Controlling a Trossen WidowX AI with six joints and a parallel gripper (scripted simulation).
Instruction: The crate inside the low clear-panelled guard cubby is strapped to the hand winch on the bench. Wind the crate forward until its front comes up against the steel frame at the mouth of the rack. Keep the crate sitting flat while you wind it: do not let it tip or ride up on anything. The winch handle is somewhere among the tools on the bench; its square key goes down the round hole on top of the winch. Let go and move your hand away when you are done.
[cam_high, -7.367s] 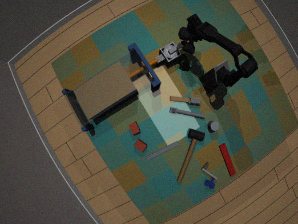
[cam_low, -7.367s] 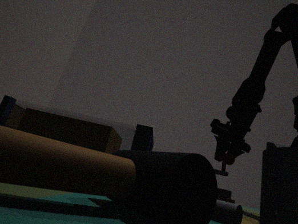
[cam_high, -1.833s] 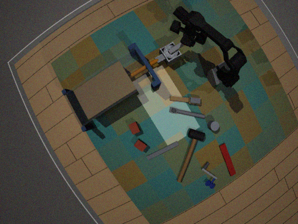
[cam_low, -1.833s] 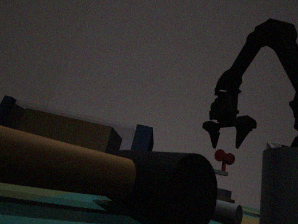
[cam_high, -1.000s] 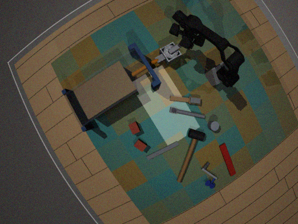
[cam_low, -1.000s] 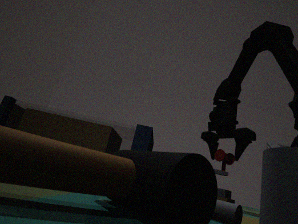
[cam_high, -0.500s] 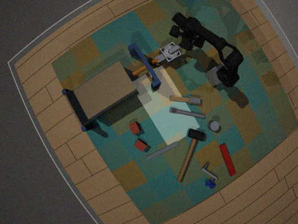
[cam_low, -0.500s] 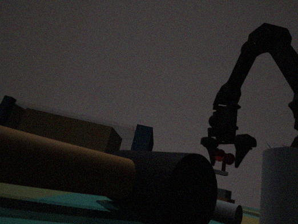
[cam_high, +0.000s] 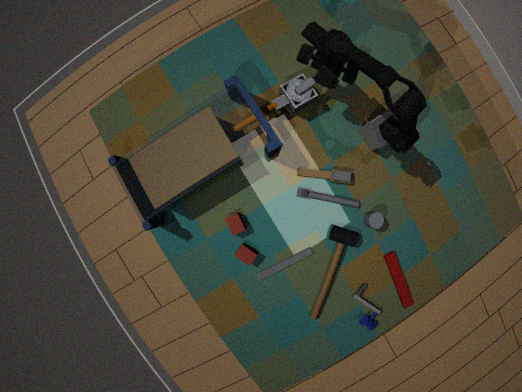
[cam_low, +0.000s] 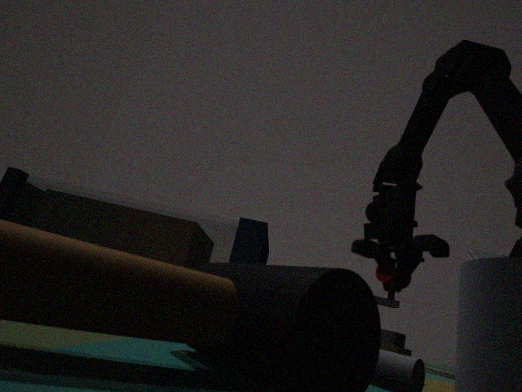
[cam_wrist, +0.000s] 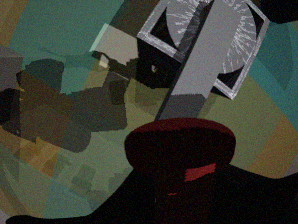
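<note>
Right now the red knob is 2 cm above my gripper tip. Round my gripper tip: red-knobbed crank: 4 cm ahead, 1 cm below; grey winch: 9 cm below, 8 cm ahead, 1 cm to the right; blue steel frame: 26 cm ahead, 2 cm to the right, 1 cm below.
</note>
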